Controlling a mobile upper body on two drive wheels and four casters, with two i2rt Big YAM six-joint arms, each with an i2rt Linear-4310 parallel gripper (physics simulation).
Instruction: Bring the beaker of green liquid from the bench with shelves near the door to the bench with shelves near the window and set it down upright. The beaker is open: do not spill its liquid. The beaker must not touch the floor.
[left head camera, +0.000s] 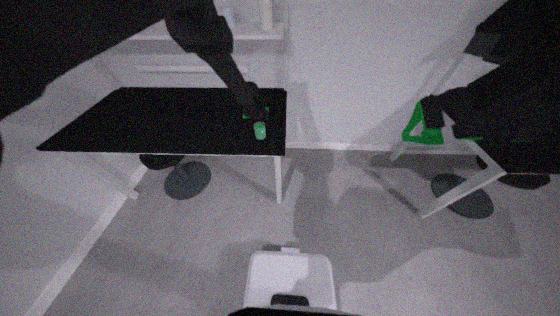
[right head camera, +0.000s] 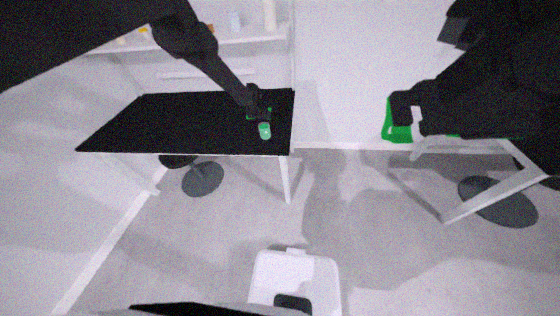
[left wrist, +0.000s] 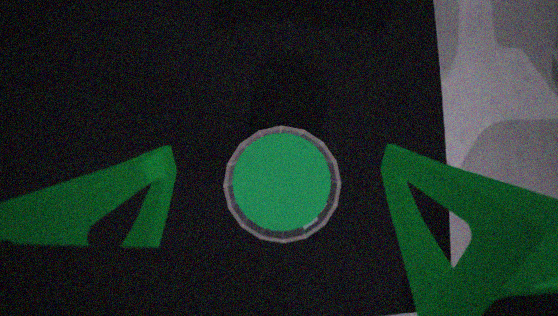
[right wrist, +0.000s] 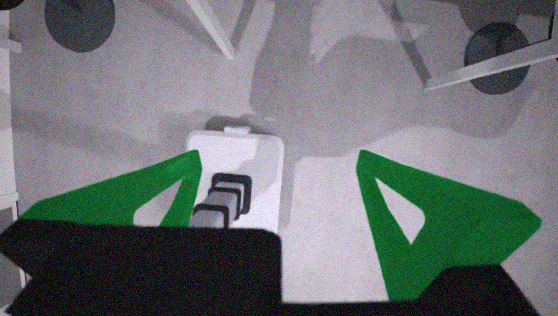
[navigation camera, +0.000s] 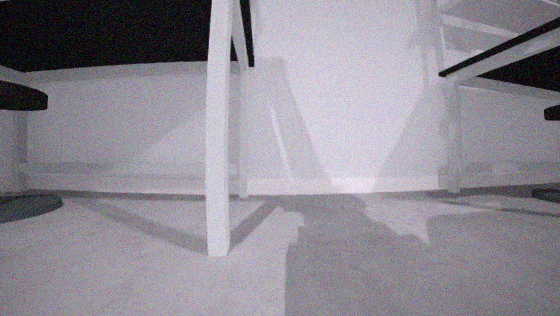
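Observation:
The beaker of green liquid (left head camera: 260, 131) (right head camera: 264, 131) (left wrist: 281, 182) stands upright on the black-topped bench (left head camera: 150, 120) (right head camera: 175, 120) (left wrist: 100, 75), near its right end and front edge. My left gripper (left head camera: 256, 113) (right head camera: 259, 113) is open above and behind the beaker in the head views. In the left wrist view its fingertips stand wide, one on each side of the round rim, with gaps on both sides. My right gripper (right wrist: 279, 158) is open and empty, held high at the right, away from the beaker. Which bench is near the door cannot be told.
A shelf board (left head camera: 250, 37) (right head camera: 250, 42) runs behind the bench. A white bench leg (navigation camera: 217, 150) reaches the floor. Round stool bases (left head camera: 187, 180) (left head camera: 475, 209) stand left and right. A second bench (navigation camera: 452, 132) stands at the right. My white base (left head camera: 275, 275) (right wrist: 235, 155) is in front.

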